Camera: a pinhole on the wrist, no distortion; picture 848 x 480 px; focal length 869.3 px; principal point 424.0 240.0 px. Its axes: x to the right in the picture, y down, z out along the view. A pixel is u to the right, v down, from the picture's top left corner.
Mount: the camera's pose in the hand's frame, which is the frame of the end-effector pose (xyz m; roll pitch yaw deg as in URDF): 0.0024 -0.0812 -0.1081 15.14 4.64 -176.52
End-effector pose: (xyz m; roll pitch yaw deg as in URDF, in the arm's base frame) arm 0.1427 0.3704 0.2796 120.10 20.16 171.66
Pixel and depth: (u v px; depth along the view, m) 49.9 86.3 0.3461
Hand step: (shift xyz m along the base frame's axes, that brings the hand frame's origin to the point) -0.0588 0.2401 -0.0827
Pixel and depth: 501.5 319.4 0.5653
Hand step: 0.2214 0.3622 -0.1669
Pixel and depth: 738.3 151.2 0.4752
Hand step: 0.2782 0.2802 -0.0154
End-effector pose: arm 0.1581 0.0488 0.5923 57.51 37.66 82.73
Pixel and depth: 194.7 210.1 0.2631
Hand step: 0.1353 0.0684 0.0341
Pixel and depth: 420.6 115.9 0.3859
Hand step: 0.1821 0.0685 0.1741
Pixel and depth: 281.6 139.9 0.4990
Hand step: 0.2729 0.1688 0.2048
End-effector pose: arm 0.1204 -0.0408 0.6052 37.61 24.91 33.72
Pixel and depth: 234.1 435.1 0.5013
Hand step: 0.3182 -0.1424 0.2371
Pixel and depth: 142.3 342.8 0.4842
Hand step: 0.3251 -0.0686 0.2267
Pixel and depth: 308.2 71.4 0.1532
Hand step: 0.0286 -0.0168 0.0141
